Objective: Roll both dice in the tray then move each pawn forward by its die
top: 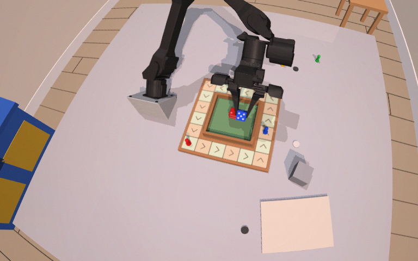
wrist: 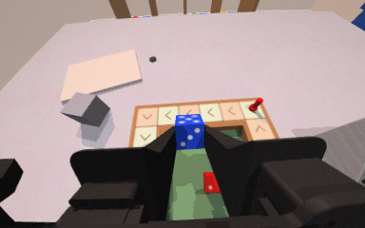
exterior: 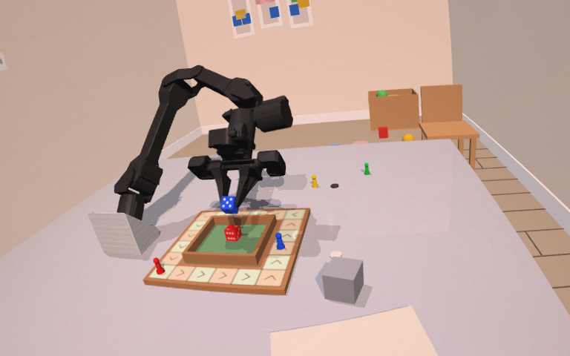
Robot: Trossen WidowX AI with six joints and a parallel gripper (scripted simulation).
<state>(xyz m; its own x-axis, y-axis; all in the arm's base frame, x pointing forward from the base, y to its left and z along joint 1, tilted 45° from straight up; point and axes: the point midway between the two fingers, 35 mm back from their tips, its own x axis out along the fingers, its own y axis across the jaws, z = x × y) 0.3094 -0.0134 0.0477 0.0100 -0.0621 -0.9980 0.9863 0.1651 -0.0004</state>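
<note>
My gripper tip is 140 mm past the red pawn, 100 mm to the left of it and 90 mm above it. The rest, counted from my gripper tip: blue pawn (70 mm ahead, 30 mm to the left, 90 mm below); pale sheet (260 mm ahead, 210 mm to the right, 110 mm below); white disc (180 mm ahead, 30 mm to the left, 110 mm below).
</note>
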